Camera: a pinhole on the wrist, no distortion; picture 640 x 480 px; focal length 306.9 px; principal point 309.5 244.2 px. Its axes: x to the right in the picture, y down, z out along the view. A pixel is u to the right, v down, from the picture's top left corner.
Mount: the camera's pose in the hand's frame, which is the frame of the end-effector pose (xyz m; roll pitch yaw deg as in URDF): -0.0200 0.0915 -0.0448 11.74 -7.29 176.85
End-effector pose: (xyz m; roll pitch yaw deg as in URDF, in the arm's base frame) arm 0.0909 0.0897 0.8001 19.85 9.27 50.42
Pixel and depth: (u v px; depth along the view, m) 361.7 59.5 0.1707
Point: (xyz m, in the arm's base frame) -0.0430 0.2077 0.9764
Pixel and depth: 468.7 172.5 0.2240
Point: -0.0439 0.1173 1.0457
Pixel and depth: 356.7 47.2 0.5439
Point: -0.1455 0.3821 1.3790
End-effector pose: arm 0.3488 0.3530 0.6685 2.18 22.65 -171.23
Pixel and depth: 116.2 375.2 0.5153
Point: -0.1668 0.3319 0.9497
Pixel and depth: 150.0 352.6 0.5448
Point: -0.1399 0.3018 0.9910
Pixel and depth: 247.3 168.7 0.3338
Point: 0.1967 0.1030 0.8748
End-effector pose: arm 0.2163 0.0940 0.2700 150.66 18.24 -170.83
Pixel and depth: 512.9 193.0 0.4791
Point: 0.4705 0.6040 0.1164
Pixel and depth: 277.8 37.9 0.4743
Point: 0.0436 0.6738 0.1823
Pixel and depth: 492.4 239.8 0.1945
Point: 0.3079 0.3098 0.2375
